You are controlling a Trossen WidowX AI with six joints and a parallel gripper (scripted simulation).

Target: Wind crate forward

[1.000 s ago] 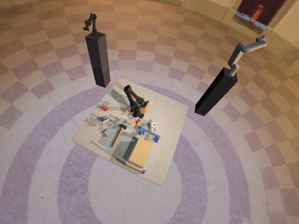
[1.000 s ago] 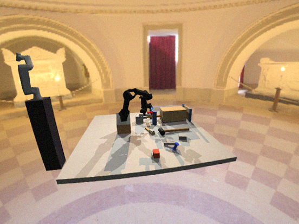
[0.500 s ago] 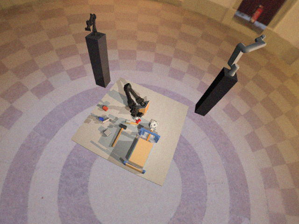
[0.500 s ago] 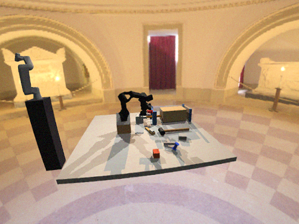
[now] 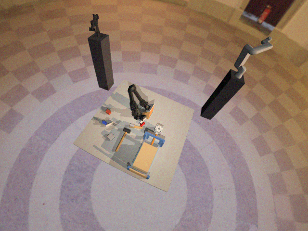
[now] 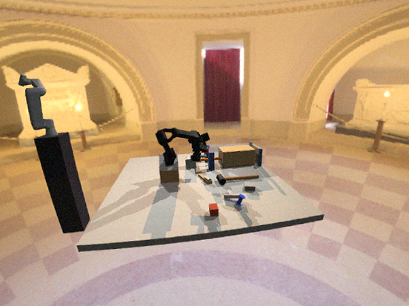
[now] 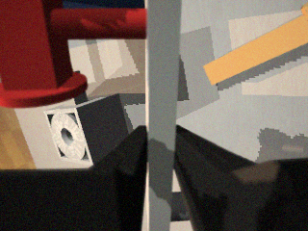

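Now: the red knob 60 mm ahead of my gripper tip, 30 mm above it and 10 mm to the left of it. From my gripper tip the other things lie so: winch: 220 mm to the left, 140 mm below, 40 mm behind; red-knobbed handle: 20 mm ahead, 10 mm above; frame: 220 mm to the left, 130 mm ahead, 60 mm below.
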